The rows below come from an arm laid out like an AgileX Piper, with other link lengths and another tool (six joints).
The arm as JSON. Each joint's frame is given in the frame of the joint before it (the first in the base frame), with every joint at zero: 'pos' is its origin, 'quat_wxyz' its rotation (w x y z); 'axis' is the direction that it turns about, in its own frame. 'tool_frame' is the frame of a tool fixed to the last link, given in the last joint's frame.
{
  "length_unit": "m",
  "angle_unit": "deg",
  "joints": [
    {
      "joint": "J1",
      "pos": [
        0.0,
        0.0,
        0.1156
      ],
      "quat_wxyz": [
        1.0,
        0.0,
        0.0,
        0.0
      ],
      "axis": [
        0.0,
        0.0,
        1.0
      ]
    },
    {
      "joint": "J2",
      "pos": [
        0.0,
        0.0,
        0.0
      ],
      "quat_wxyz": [
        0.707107,
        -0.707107,
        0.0,
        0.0
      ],
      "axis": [
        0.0,
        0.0,
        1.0
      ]
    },
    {
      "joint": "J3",
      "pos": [
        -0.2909,
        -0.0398,
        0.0
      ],
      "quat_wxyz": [
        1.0,
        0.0,
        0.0,
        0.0
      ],
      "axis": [
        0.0,
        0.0,
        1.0
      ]
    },
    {
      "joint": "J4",
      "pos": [
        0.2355,
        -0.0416,
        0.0
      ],
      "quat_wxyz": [
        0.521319,
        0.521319,
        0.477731,
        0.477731
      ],
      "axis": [
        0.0,
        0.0,
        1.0
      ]
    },
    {
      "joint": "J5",
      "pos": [
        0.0,
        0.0,
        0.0
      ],
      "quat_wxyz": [
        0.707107,
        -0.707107,
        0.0,
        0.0
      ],
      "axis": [
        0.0,
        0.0,
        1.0
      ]
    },
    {
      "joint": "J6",
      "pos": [
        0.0,
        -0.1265,
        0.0
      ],
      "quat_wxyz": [
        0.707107,
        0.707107,
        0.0,
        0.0
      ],
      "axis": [
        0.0,
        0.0,
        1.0
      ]
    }
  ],
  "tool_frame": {
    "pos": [
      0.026,
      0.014,
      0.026
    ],
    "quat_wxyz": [
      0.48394,
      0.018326,
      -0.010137,
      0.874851
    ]
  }
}
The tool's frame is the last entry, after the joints.
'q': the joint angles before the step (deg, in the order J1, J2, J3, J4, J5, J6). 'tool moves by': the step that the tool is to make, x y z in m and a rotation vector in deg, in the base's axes. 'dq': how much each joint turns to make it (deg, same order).
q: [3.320, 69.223, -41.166, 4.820, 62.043, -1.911]
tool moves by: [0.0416, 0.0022, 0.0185, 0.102, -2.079, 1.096]
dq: [0.009, 6.476, -9.788, 0.049, 1.311, -1.010]
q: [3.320, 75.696, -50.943, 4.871, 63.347, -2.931]
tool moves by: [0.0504, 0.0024, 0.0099, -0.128, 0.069, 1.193]
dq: [-0.006, 9.600, -11.689, -0.068, 2.251, -1.008]
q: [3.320, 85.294, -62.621, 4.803, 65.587, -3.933]
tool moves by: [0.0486, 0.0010, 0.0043, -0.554, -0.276, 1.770]
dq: [-0.007, 9.164, -11.810, -0.470, 2.518, -1.466]
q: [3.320, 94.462, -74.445, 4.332, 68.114, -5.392]
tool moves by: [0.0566, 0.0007, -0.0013, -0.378, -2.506, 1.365]
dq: [-0.173, 9.893, -13.309, -0.348, 1.032, -1.402]
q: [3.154, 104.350, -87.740, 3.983, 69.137, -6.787]
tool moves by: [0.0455, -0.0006, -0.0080, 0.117, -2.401, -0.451]
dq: [-0.452, 8.232, -10.786, -0.010, 0.150, 0.011]
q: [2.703, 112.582, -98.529, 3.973, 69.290, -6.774]
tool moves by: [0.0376, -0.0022, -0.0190, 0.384, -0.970, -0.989]
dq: [-0.650, 8.097, -9.107, 0.282, 0.005, 0.305]
